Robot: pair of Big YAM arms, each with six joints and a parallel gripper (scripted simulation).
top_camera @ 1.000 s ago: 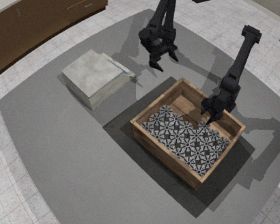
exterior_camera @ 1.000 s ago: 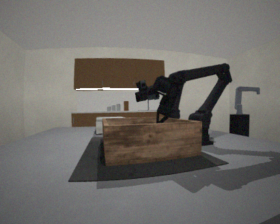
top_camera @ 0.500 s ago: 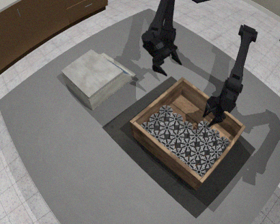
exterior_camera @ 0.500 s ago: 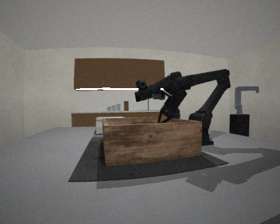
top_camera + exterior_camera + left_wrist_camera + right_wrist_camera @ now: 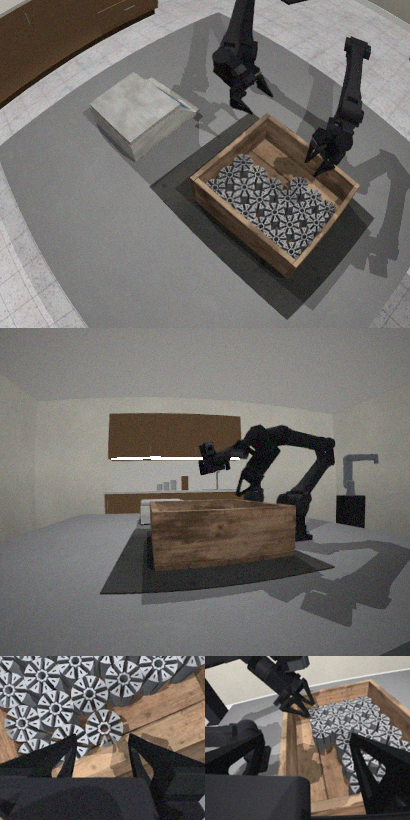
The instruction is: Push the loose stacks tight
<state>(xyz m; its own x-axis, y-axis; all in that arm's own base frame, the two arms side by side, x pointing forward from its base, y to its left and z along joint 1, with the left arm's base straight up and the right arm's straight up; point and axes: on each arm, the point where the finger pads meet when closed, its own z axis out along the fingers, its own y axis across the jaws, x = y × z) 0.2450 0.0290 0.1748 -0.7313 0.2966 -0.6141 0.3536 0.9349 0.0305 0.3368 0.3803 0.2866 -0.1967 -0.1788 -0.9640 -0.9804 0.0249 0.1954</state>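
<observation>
Now: the wooden crate 10 cm ahead of my left hand, 3 cm to the right of it and 13 cm below it. From my left hand the other things lie so: pale grey box 33 cm ahead, 64 cm to the right, 10 cm below; then dark mat 12 cm ahead, 3 cm to the right, 17 cm below.
</observation>
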